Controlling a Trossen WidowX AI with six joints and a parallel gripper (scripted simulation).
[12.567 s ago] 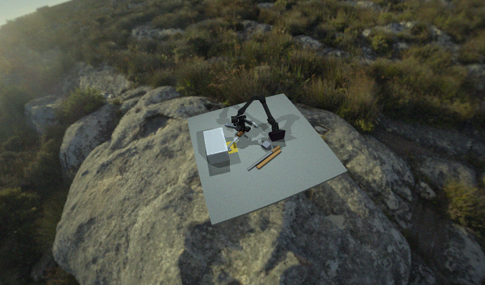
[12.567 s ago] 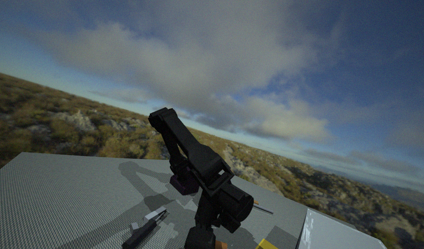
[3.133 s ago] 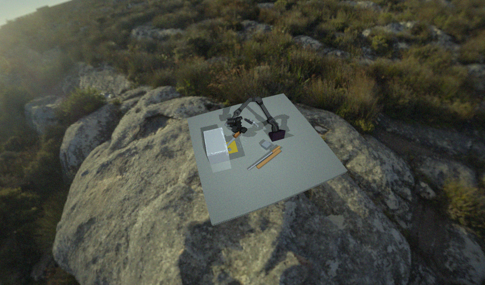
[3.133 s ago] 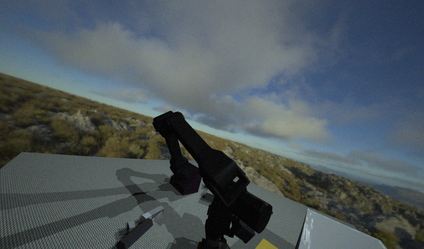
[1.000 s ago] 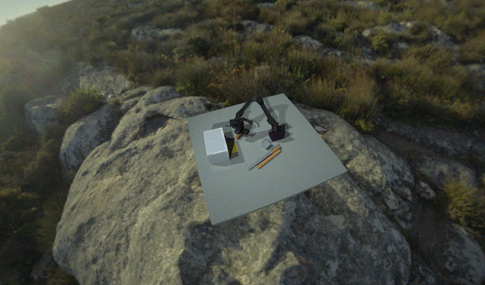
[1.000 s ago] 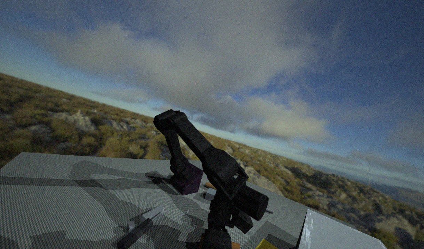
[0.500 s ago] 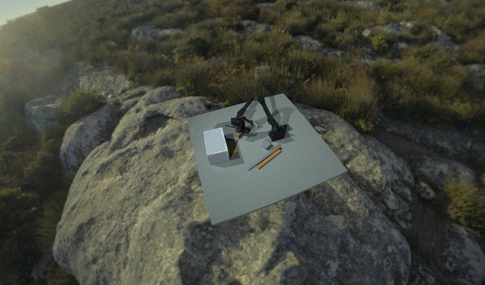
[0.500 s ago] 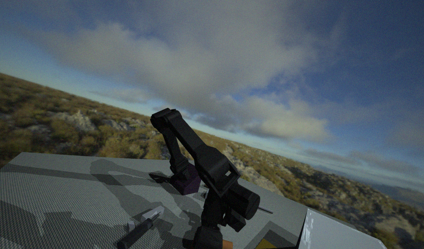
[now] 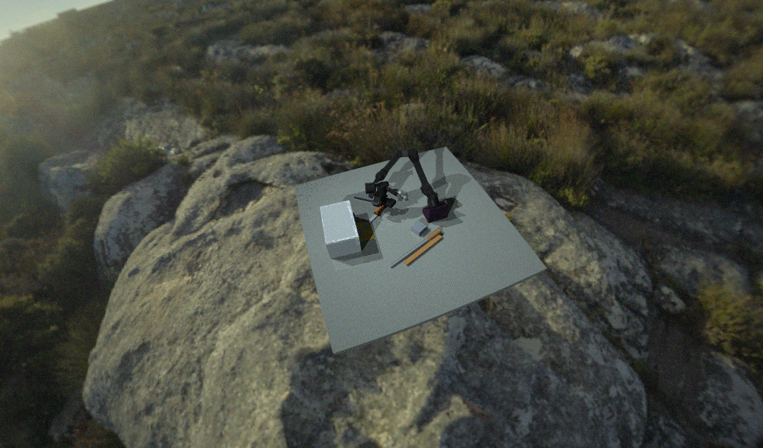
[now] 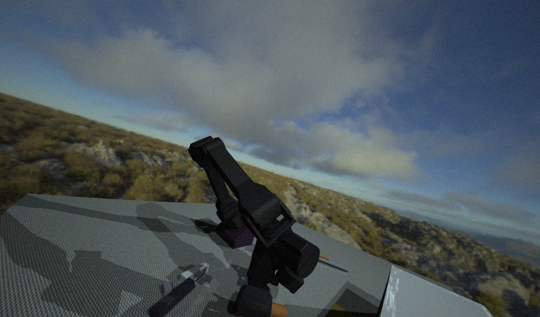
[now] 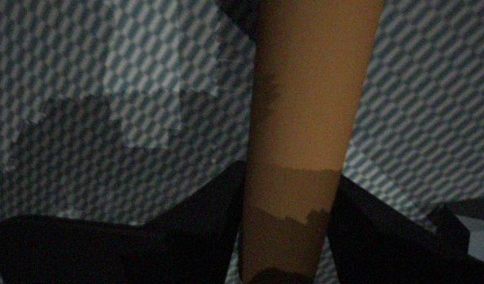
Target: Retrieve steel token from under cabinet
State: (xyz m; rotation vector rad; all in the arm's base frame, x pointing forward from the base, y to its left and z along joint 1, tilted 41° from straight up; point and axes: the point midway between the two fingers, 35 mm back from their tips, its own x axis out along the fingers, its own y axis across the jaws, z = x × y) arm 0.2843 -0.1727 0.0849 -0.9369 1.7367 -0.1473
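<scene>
My gripper tip is now 14 cm past the small grey cube and 13 cm to the left of it. From my gripper tip the other things lie so: grey bar 17 cm behind, 4 cm to the right; then grey block 27 cm to the left, 13 cm behind, 1 cm above; then wooden stick 42 cm to the left, 9 cm behind.
</scene>
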